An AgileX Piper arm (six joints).
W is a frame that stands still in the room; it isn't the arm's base.
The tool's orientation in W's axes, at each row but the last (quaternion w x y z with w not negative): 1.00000 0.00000 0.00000 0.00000; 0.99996 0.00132 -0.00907 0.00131; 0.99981 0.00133 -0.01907 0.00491; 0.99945 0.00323 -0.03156 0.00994; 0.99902 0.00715 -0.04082 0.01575; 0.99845 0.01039 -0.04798 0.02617; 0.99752 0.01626 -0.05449 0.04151; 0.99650 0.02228 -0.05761 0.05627; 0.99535 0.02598 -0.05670 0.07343; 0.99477 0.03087 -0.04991 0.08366; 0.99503 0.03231 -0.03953 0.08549
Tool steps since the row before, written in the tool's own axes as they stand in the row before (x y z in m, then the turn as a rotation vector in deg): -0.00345 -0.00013 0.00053 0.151 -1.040 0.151; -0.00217 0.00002 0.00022 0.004 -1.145 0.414; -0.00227 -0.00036 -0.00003 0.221 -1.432 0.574; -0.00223 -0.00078 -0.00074 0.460 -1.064 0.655; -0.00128 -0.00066 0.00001 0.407 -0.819 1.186; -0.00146 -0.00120 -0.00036 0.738 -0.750 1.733; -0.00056 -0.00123 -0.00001 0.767 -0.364 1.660; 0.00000 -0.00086 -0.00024 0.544 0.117 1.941; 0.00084 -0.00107 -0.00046 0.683 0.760 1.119; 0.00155 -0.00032 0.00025 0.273 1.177 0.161; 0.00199 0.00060 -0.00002 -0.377 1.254 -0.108
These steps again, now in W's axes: -0.00345 -0.00013 0.00053 0.151 -1.040 0.151; -0.00217 0.00001 0.00018 0.000 -1.146 0.411; -0.00226 -0.00038 -0.00012 0.213 -1.431 0.578; -0.00216 -0.00082 -0.00088 0.439 -1.059 0.677; -0.00125 -0.00070 -0.00010 0.335 -0.824 1.205; -0.00135 -0.00126 -0.00052 0.608 -0.751 1.782; -0.00045 -0.00127 -0.00011 0.612 -0.362 1.724; 0.00013 -0.00084 -0.00027 0.306 0.077 1.994; 0.00104 -0.00091 -0.00040 0.436 0.781 1.223; 0.00155 -0.00008 0.00039 0.053 1.192 0.251; 0.00185 0.00092 0.00018 -0.579 1.178 -0.067
